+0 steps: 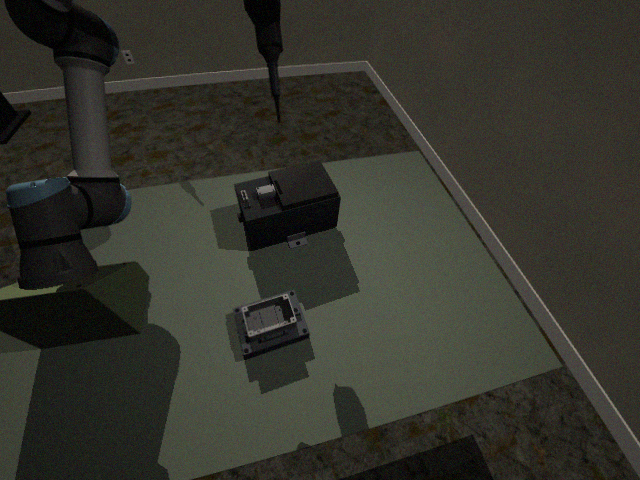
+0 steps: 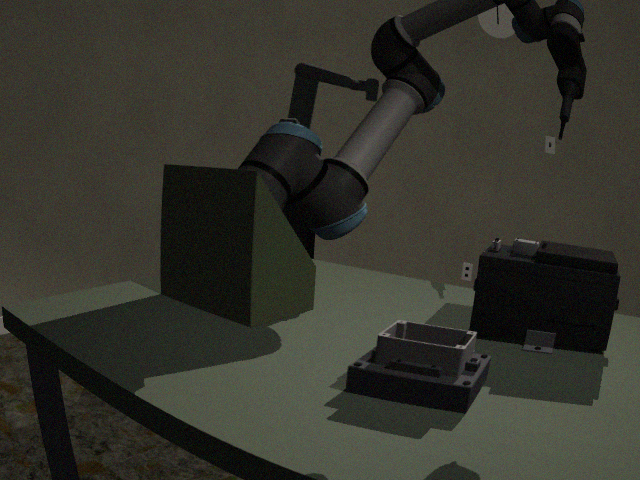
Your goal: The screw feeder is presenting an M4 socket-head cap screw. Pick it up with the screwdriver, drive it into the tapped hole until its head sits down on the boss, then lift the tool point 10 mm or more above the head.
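Observation:
My screwdriver (image 1: 279, 121) (image 2: 560, 138) hangs point down, high above the level of the screw feeder, well apart from it. Its bit looks thin and bare, but the tip is too small and dark to tell whether a screw is on it. The black screw feeder (image 1: 292, 222) (image 2: 547, 299) stands on the table, with small light parts on its top; no screw can be made out there. A light grey open-topped housing (image 1: 271, 330) (image 2: 418, 353) with holes at its corners sits on a dark fixture plate (image 1: 276, 345) (image 2: 403, 390). Which hole is the tapped one cannot be told.
The arm's base stands on a green wedge-shaped pedestal (image 1: 116, 304) (image 2: 206, 242) at the left. A dark post with a side arm (image 2: 305, 95) rises behind it. A small metal bracket (image 1: 297, 241) (image 2: 539, 342) is at the feeder's foot. The green table (image 1: 413, 248) (image 2: 248, 408) carries them.

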